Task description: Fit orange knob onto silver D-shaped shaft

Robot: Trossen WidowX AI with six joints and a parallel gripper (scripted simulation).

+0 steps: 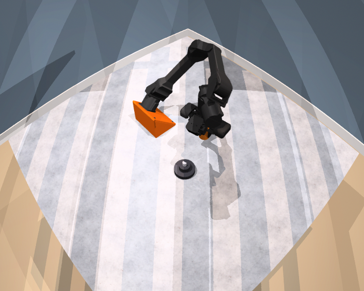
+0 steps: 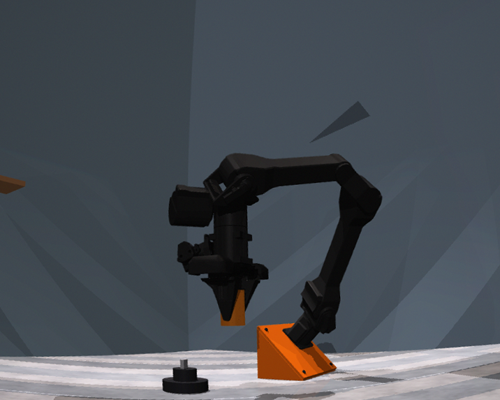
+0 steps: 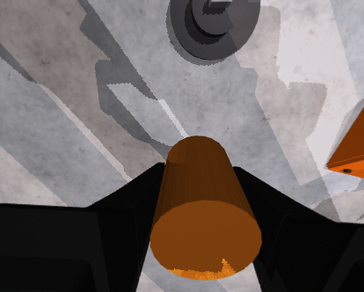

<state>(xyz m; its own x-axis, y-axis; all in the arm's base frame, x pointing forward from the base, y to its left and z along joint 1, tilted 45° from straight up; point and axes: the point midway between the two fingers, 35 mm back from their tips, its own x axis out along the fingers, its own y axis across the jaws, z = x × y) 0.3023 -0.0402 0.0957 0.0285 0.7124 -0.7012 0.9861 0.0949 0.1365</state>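
My gripper tip is 11 cm to the left of the black round pedestal and 10 cm above it. From my gripper tip the other things lie so: orange knob: 3 cm above.
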